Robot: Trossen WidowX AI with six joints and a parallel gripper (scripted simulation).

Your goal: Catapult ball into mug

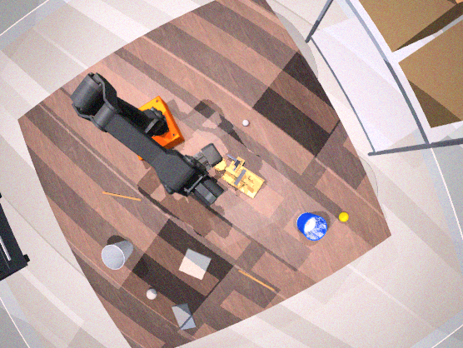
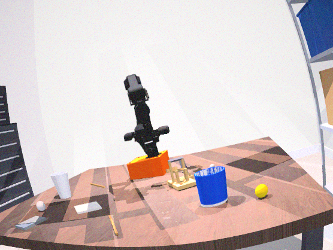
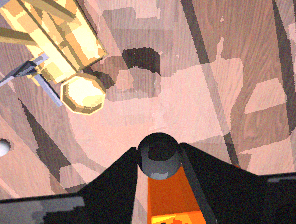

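The grey ball lies 22 cm to the left of my gripper tip, 12 cm below it and 12 cm behind it. From my gripper tip the other things lie so: white flat block 36 cm ahead, 13 cm to the right, 13 cm below; white cup 39 cm to the right, 23 cm ahead, 10 cm below; dark ball 1 cm above.
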